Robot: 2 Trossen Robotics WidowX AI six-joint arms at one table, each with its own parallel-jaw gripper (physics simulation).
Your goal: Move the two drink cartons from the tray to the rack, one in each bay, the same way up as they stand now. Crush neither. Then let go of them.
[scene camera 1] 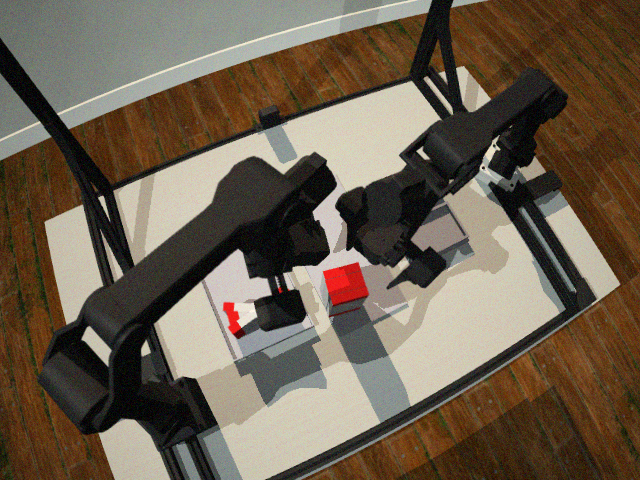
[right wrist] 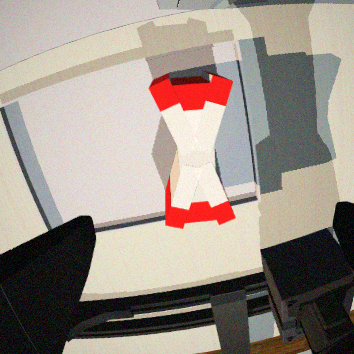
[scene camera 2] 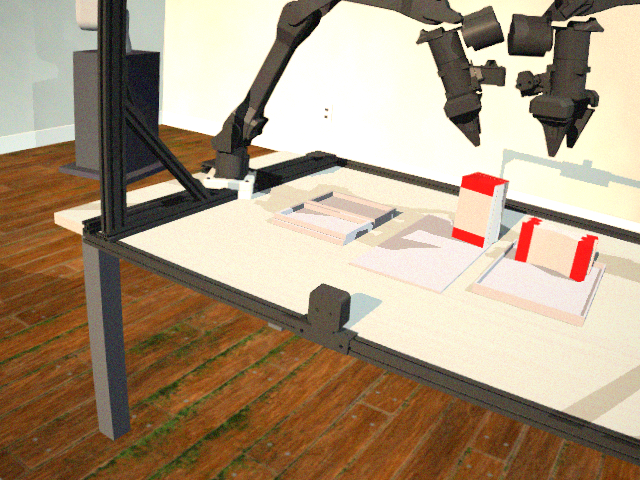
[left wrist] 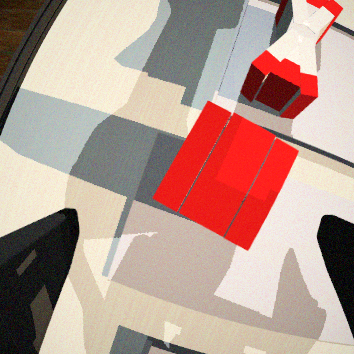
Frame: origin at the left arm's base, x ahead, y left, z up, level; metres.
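Seen in the pictures: left gripper, fingertip midpoint: (scene camera 1: 368,268) (scene camera 2: 478,140) (left wrist: 203,225); right gripper, fingertip midpoint: (scene camera 1: 267,282) (right wrist: 218,222) (scene camera 2: 561,152); left arm's base at its link origin: (scene camera 1: 502,165) (scene camera 2: 230,175); right arm's base at its link origin: (scene camera 1: 170,413) (right wrist: 319,311).
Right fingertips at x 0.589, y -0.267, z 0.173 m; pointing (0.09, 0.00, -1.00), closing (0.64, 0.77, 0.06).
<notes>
Offsets run from my right fingertips to a thing's top centre. "pt": to the spot under its first point.
One red-and-white carton @[0.093 m back, 0.097 m left, 0.085 m down] (scene camera 1: 345,283) (scene camera 2: 473,209) (left wrist: 227,175) stands upright on a flat pale panel (scene camera 1: 390,304) (scene camera 2: 439,263). A second carton @[0.024 m ahead, 0.014 m right, 0.135 m down] (scene camera 1: 235,320) (scene camera 2: 553,248) (left wrist: 285,80) (right wrist: 195,150) lies on its side in the rimmed tray @[0.009 m back, 0.070 m right, 0.193 m down] (scene camera 1: 273,343) (scene camera 2: 527,304), red at both ends, its middle narrow and pinched. The two-bay rack @[0.359 m back, 0.143 m left, 0.189 m down] (scene camera 2: 307,230) is empty; my left arm partly hides it in scene camera 1. My left gripper (scene camera 1: 369,266) (scene camera 2: 475,143) is open, high above the upright carton. My right gripper (scene camera 2: 561,149) (right wrist: 218,222) is open, high above the lying carton.
The two grippers hang near each other over the middle of the table. A dark frame rail (scene camera 1: 413,392) (scene camera 2: 465,384) runs along the table edges, with a small dark block @[pt 0.364 m back, 0.274 m right, 0.160 m down] (scene camera 1: 268,116) (scene camera 2: 329,307) on one side. Frame posts (scene camera 2: 112,118) rise at the table's ends.
</notes>
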